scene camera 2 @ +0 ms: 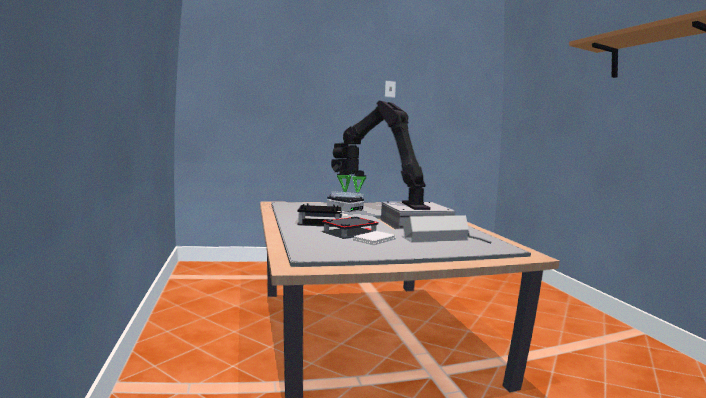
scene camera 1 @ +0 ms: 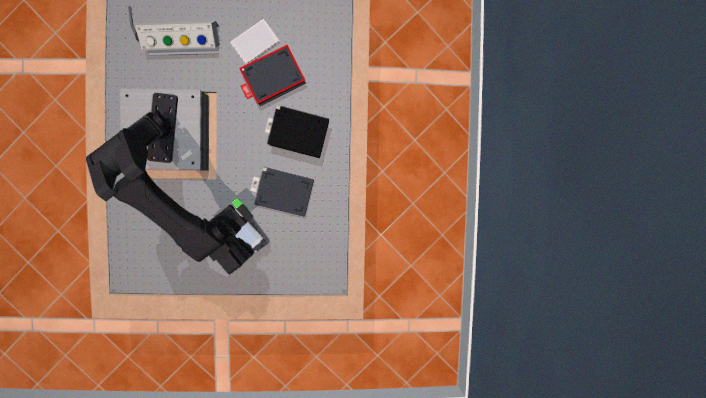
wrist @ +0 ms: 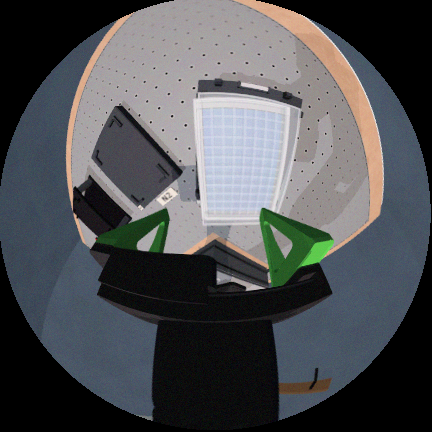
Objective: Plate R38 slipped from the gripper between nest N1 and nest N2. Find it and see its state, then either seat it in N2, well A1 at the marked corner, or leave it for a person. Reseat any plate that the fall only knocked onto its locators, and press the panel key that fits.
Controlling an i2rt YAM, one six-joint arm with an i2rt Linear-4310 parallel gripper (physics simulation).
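Frame: origin at the arm's base, x ahead, y left, z up, level; metres.
Seen in the pictures: gripper, fingertip midpoint: (scene camera 2: pixel 351 192) (scene camera 1: pixel 233 217) (wrist: pixel 213 212); arm's base at its link origin: (scene camera 2: pixel 415 206) (scene camera 1: pixel 163 128).
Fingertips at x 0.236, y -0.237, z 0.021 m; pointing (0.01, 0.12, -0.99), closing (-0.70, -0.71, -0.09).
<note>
Offsets run from my fingertips to a thing's top centre. "*": to the spot under its first point. Level surfaces: height alone.
A clear plate with pale blue wells {0.011 m ahead, 0.051 m right, 0.001 m down} (scene camera 1: pixel 249 234) (scene camera 2: pixel 346 194) (wrist: pixel 242 160) rests on a dark-topped device; the device's dark edge {* 0.062 m ahead, 0.103 m right, 0.035 m down} (wrist: pixel 250 90) shows beyond the plate. It looks about level; full seating cannot be told. My gripper (scene camera 2: pixel 351 191) (wrist: pixel 213 212) is open and empty, above the plate's near end. Nest N2 {0.133 m ahead, 0.086 m left, 0.066 m down} (scene camera 1: pixel 284 191) (wrist: pixel 135 157), grey with corner locators, bears no plate. A white plate {0.009 m back, 0.542 m left, 0.075 m down} (scene camera 1: pixel 255 40) (scene camera 2: pixel 374 237) lies on the mat beside the red-edged nest {0.061 m ahead, 0.440 m left, 0.044 m down} (scene camera 1: pixel 273 75) (scene camera 2: pixel 350 222). No plate name is readable. The key panel {0.230 m back, 0.521 m left, 0.006 m down} (scene camera 1: pixel 177 37) (scene camera 2: pixel 436 228) has white, green, yellow and blue keys.
A black-topped nest {0.160 m ahead, 0.275 m left, 0.021 m down} (scene camera 1: pixel 298 131) (scene camera 2: pixel 320 208) stands between N2 and the red-edged nest. The arm's raised base plate (scene camera 1: pixel 135 107) (scene camera 2: pixel 395 212) is left of the nests in the overhead view. A grey perforated mat {0.089 m down} (scene camera 1: pixel 310 260) covers most of the table.
</note>
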